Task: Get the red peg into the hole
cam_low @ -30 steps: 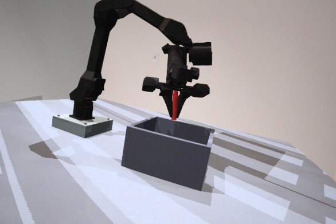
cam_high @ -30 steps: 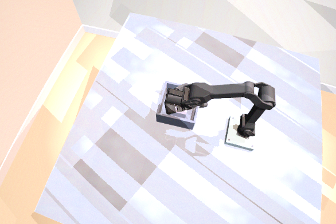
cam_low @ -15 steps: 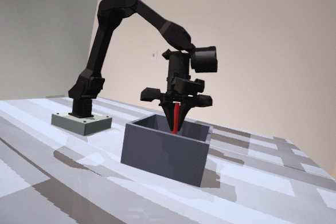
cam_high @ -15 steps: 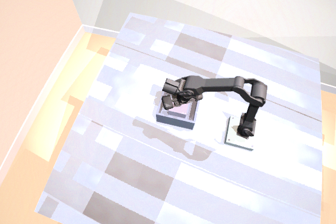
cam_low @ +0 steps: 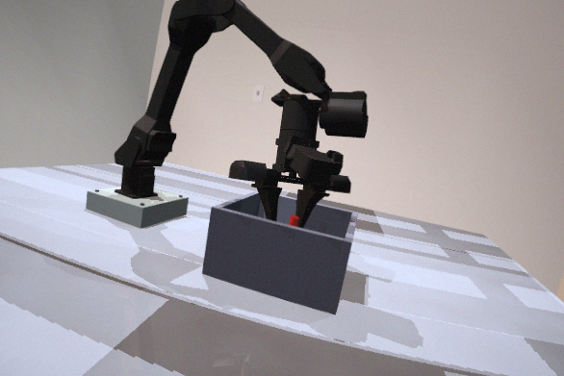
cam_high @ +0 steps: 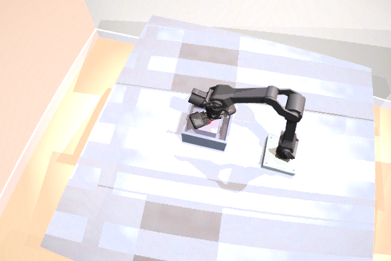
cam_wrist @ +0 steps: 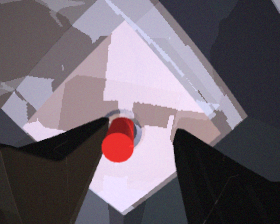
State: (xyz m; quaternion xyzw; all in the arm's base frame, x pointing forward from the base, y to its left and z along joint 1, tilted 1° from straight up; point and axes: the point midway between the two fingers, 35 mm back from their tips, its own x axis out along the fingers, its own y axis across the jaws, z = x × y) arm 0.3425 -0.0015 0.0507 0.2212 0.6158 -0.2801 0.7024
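Now: the red peg 10 mm to the left of my gripper tip, 10 mm below it and 10 mm ahead of it. From my gripper tip the other things lie so: grey box: 40 mm below, 10 mm to the left; then pale plate: 20 mm below, 10 mm to the left.
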